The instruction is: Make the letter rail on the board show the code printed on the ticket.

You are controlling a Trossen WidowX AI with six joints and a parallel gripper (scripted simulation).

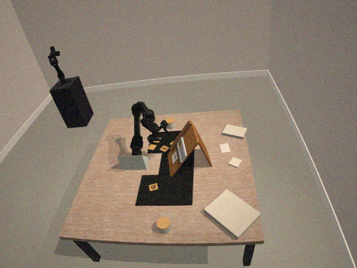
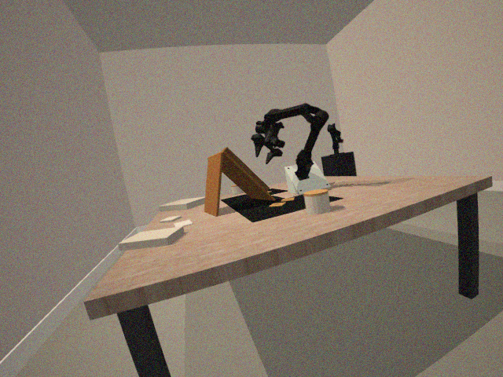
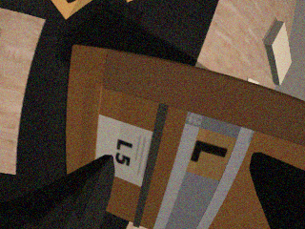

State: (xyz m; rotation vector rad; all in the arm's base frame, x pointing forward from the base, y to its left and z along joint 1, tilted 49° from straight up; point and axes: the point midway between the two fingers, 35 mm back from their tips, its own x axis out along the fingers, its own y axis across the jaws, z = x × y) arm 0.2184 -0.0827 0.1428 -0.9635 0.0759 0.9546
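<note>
The orange tile lies 20 cm below my gripper tip, 10 cm to the left of it and 6 cm behind it. Also, from my gripper tip: white ticket: 13 cm below, 7 cm to the right, 5 cm ahead; then black mat: 21 cm below, 6 cm to the right, 4 cm behind.
</note>
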